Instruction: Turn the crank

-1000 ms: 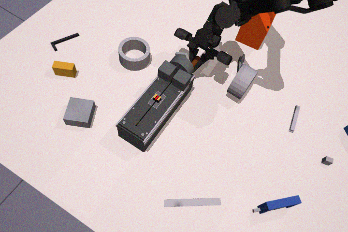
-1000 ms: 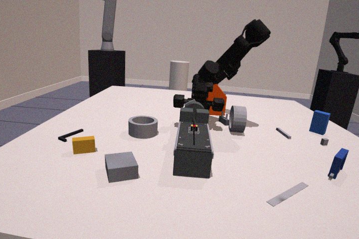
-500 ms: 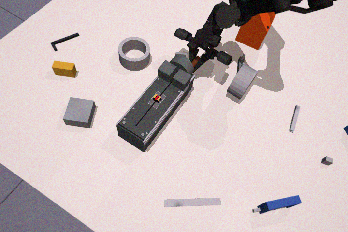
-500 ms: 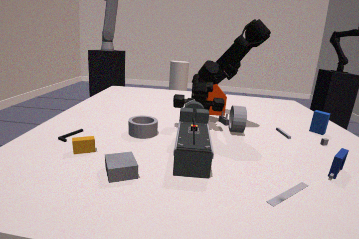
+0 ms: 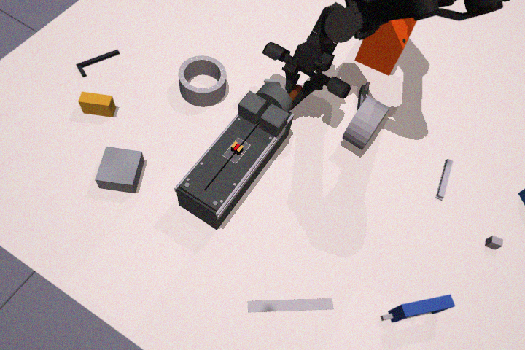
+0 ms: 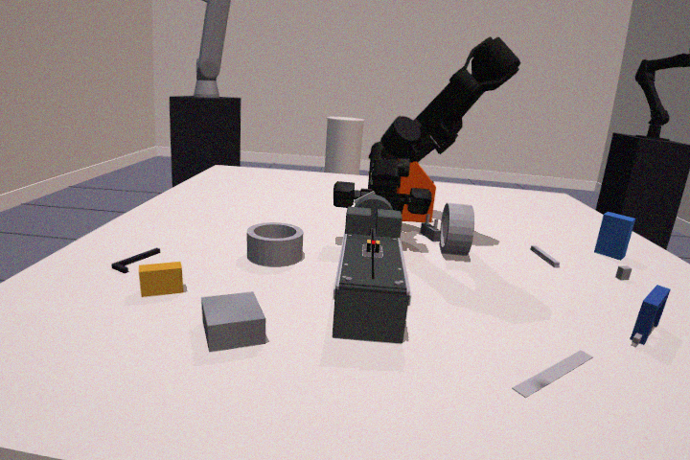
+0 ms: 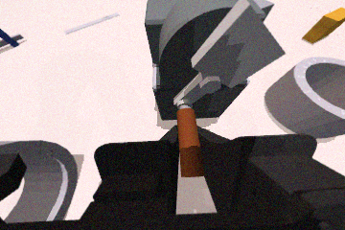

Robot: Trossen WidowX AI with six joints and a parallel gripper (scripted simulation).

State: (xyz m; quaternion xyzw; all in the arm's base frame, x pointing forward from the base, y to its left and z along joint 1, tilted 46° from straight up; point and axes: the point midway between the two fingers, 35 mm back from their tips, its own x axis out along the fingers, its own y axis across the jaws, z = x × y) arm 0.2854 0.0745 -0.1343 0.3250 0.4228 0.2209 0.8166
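Right now the crank handle is 20 mm behind my gripper tip and 30 mm above it. Round my gripper tip: red pointer (170 mm ahead, 40 mm above); grey cube (320 mm ahead, 160 mm to the right, 20 mm below); yellow block (240 mm ahead, 300 mm to the right, 20 mm below).
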